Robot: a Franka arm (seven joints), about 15 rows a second.
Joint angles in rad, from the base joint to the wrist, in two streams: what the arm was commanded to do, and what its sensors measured. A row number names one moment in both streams.
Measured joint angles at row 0:
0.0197, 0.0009, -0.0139, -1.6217, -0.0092, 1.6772, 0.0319
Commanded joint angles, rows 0 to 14:
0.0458, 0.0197, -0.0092, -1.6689, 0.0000, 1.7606, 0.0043
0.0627, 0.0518, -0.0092, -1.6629, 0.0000, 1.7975, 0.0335
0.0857, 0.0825, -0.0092, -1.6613, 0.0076, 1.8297, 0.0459
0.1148, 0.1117, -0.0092, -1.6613, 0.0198, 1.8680, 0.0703
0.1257, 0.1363, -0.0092, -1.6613, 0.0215, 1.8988, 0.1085
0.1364, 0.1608, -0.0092, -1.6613, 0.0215, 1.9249, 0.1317
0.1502, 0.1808, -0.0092, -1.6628, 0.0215, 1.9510, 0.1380
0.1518, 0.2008, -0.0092, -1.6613, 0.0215, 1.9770, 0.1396
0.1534, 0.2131, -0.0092, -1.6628, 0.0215, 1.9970, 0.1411
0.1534, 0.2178, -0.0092, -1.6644, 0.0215, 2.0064, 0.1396
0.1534, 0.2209, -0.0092, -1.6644, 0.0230, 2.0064, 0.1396
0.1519, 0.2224, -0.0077, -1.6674, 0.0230, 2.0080, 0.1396
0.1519, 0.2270, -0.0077, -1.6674, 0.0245, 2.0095, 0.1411
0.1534, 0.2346, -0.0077, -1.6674, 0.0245, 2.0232, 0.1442
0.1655, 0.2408, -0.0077, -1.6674, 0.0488, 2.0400, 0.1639
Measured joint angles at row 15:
0.1602, 0.2302, -0.0113, -1.6649, 0.0171, 2.0064, 0.1370
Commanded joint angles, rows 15 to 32:
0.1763, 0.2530, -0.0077, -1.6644, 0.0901, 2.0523, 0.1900
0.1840, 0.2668, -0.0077, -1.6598, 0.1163, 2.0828, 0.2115
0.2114, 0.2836, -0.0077, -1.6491, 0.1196, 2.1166, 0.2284
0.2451, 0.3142, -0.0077, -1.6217, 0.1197, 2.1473, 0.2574
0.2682, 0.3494, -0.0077, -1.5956, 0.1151, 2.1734, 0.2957
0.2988, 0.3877, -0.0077, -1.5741, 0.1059, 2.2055, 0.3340
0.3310, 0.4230, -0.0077, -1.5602, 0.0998, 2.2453, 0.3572
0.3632, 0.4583, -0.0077, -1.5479, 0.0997, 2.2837, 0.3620
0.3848, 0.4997, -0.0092, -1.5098, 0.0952, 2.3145, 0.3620
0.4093, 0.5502, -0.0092, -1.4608, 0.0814, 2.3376, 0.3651
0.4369, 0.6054, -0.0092, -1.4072, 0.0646, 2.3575, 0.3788
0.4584, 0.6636, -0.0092, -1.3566, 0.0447, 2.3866, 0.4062
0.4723, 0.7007, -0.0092, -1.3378, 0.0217, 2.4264, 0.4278
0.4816, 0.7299, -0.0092, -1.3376, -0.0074, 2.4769, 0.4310
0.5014, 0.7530, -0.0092, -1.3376, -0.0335, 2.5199, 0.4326
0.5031, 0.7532, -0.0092, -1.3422, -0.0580, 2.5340, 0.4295
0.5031, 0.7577, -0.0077, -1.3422, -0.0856, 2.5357, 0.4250
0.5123, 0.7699, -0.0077, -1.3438, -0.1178, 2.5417, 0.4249
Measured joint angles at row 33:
0.5092, 0.7453, -0.0079, -1.3807, -0.0623, 2.5378, 0.4124
